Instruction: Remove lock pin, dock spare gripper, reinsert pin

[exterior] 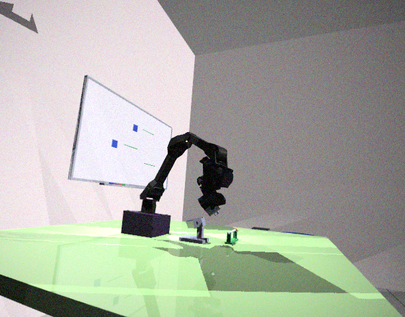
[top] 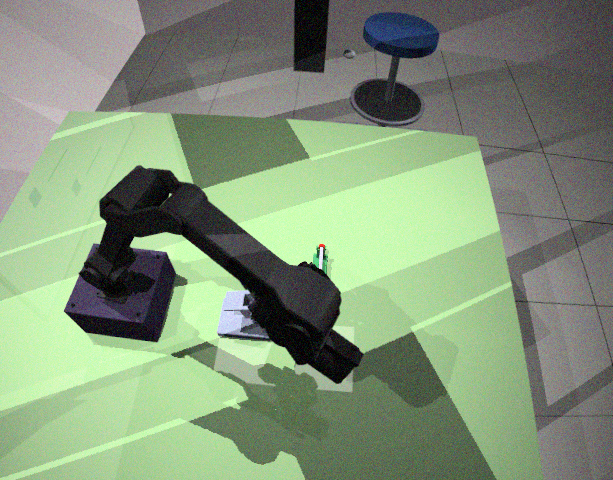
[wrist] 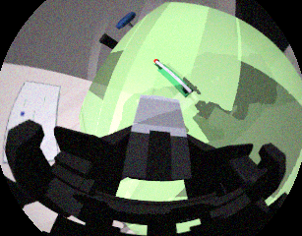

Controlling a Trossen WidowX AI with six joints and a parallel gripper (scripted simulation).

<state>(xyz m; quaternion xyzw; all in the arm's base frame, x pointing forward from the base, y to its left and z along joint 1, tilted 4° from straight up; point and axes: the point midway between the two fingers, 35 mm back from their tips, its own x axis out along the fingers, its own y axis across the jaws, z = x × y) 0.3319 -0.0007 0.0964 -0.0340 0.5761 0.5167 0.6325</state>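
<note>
Right now my gripper tip is 50 mm short of the green fixture, 140 mm to the right of it and 130 mm above it. The rest, counted from my gripper tip: spare gripper right at my gripper tip; then grey mount 70 mm behind, 10 mm to the left, 110 mm below.
</note>
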